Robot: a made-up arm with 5 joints.
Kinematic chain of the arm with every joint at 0, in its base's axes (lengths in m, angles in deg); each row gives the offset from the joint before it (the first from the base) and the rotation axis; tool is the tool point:
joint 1: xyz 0 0 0.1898 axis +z
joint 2: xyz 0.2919 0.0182 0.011 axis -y
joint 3: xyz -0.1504 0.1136 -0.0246 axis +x
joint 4: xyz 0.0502 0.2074 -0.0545 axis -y
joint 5: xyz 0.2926 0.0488 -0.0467 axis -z
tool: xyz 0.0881 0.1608 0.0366
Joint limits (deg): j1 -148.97..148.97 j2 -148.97..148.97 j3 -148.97..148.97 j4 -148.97..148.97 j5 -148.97..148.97
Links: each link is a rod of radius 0.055 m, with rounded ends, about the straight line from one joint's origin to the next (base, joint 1, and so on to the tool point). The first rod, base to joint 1, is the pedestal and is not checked.
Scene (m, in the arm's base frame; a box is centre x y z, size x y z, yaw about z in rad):
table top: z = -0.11
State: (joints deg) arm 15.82 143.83 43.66 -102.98 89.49
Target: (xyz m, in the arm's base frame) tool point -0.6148 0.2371 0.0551
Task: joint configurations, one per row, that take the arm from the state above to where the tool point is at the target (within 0.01 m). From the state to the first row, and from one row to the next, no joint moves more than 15 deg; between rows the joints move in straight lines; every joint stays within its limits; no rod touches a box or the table.
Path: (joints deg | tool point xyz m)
1: 28.93 141.42 53.24 -97.91 86.18 | 0.1627 0.8276 0.2373
2: 42.04 139.01 62.83 -92.84 82.87 | -0.1171 0.8066 0.1833
3: 55.15 136.60 72.41 -87.77 79.56 | -0.3630 0.6839 0.1322
4: 68.26 134.19 82.00 -82.69 76.25 | -0.5373 0.4817 0.0882
5: 81.37 131.78 91.58 -77.62 72.94 | -0.6148 0.2371 0.0551

